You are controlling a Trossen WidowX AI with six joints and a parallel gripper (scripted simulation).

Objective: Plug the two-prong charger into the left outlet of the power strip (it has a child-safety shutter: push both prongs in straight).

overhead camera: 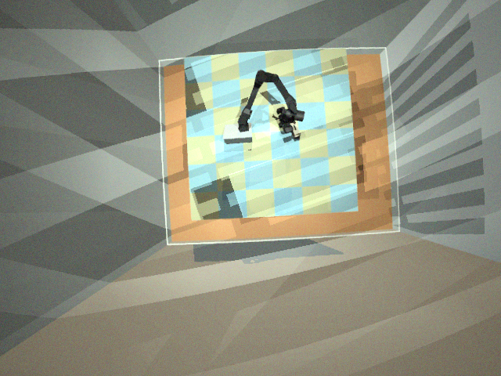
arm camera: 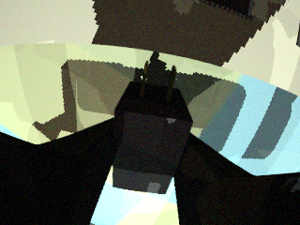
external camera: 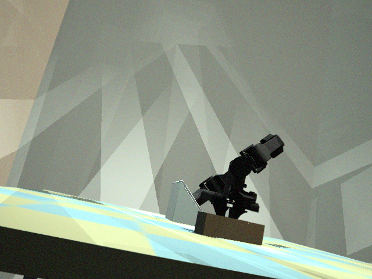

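Right now my gripper tip is 20 mm short of the dark charger and 10 mm below it.
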